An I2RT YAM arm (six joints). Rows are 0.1 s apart.
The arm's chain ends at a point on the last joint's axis. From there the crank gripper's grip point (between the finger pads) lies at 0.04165 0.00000 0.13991 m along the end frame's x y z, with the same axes.
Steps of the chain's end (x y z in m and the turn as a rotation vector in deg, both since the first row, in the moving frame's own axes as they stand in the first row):
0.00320 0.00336 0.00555 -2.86 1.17 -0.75
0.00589 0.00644 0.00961 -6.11 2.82 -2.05
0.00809 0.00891 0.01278 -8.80 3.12 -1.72
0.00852 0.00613 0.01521 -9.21 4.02 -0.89
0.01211 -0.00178 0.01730 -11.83 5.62 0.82
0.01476 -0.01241 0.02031 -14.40 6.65 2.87
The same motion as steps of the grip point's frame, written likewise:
0.00609 0.00976 0.00451 -2.86 1.17 -0.75
0.01295 0.01960 0.00668 -6.11 2.82 -2.05
0.01592 0.02877 0.00876 -8.80 3.12 -1.72
0.01835 0.02755 0.01021 -9.21 4.02 -0.89
0.02530 0.02712 0.00955 -11.83 5.62 0.82
0.02958 0.02415 0.00995 -14.40 6.65 2.87

